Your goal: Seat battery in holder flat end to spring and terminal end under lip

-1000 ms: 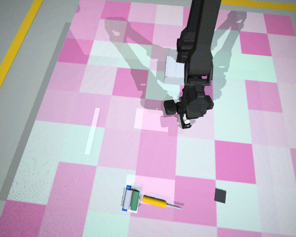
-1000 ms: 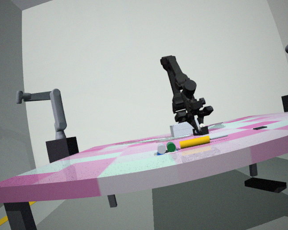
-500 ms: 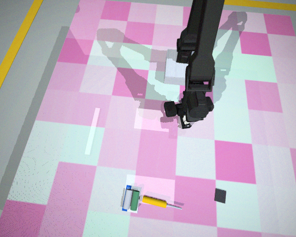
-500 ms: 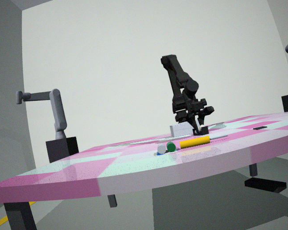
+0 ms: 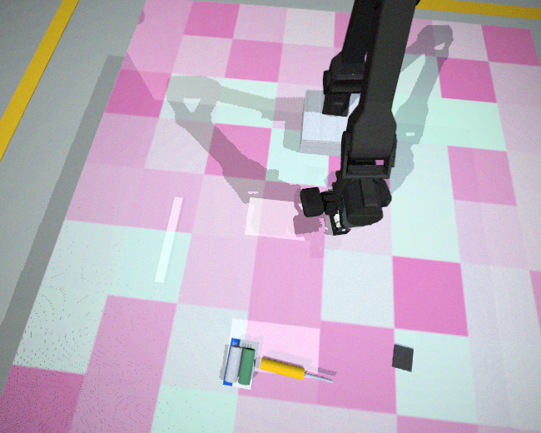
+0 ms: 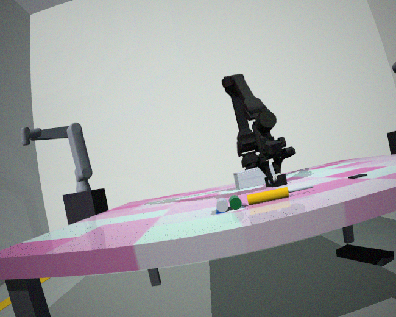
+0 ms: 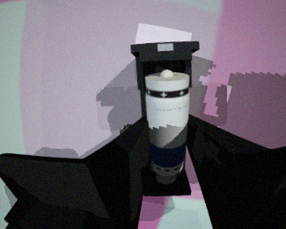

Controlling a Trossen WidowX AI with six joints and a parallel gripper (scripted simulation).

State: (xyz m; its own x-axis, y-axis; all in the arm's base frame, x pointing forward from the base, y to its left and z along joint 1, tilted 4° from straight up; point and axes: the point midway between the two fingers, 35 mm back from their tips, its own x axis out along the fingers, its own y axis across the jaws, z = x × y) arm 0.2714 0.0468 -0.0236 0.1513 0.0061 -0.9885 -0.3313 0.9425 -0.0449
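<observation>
My gripper tip is 10 mm below the battery. The rest, counted from my gripper tip: yellow-handled screwdriver: 360 mm ahead, 30 mm to the right.
</observation>
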